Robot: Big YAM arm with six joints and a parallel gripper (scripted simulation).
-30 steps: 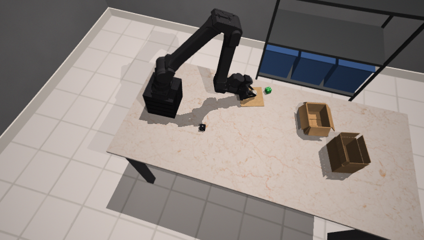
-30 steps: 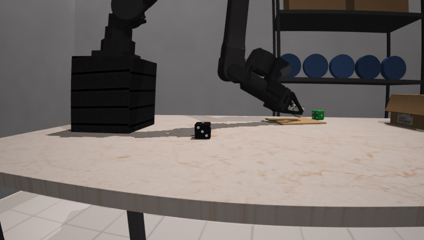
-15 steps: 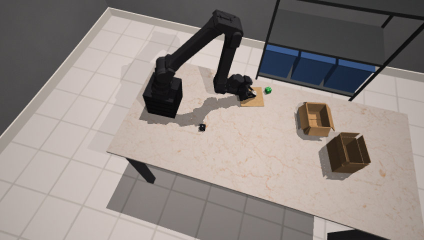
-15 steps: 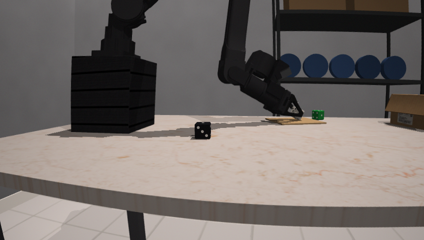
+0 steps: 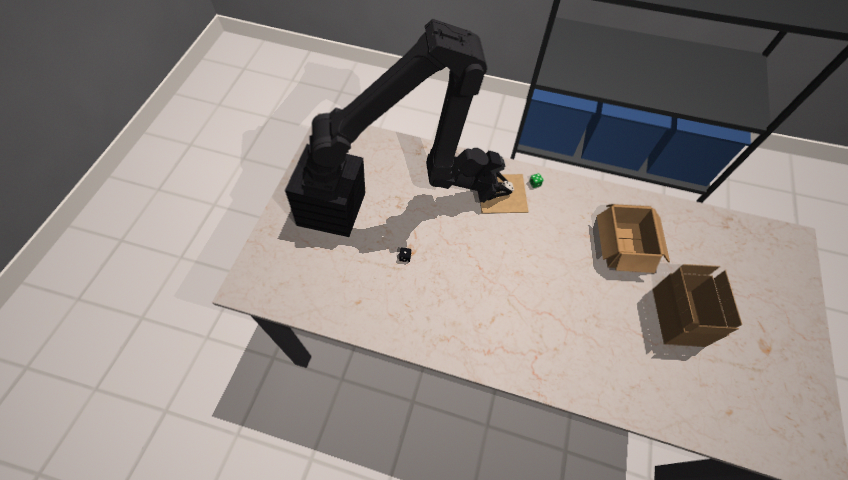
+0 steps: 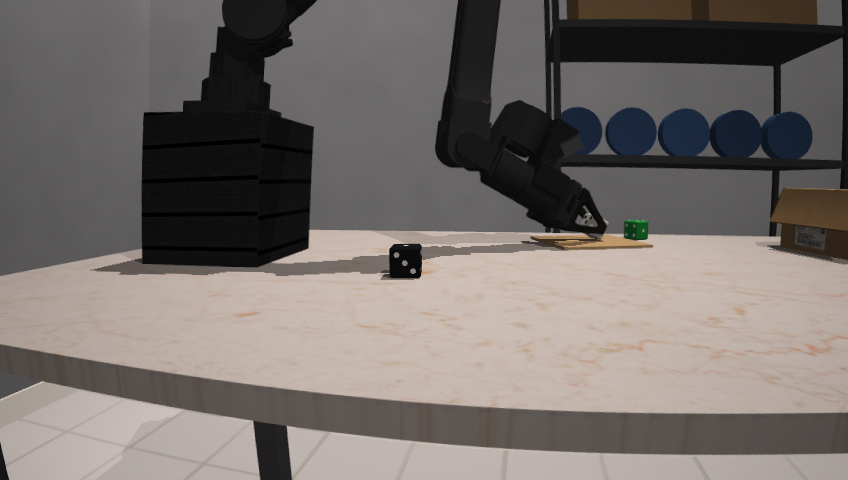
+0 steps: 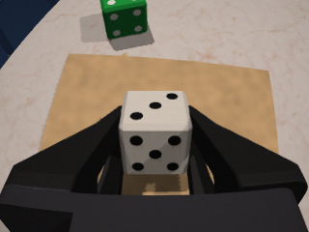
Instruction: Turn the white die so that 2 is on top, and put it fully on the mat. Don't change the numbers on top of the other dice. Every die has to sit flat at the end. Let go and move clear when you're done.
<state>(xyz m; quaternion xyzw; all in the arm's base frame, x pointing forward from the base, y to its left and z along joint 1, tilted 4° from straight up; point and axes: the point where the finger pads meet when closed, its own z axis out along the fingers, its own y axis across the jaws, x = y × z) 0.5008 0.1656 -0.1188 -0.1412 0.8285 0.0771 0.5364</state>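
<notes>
The mat is 10 mm behind my hand, 10 mm to the right of it and 20 mm below it. From my hand the other things lie so: black die (250 mm behind, 280 mm to the right, 10 mm below); then green die (80 mm ahead, 50 mm to the left, 10 mm below).
</notes>
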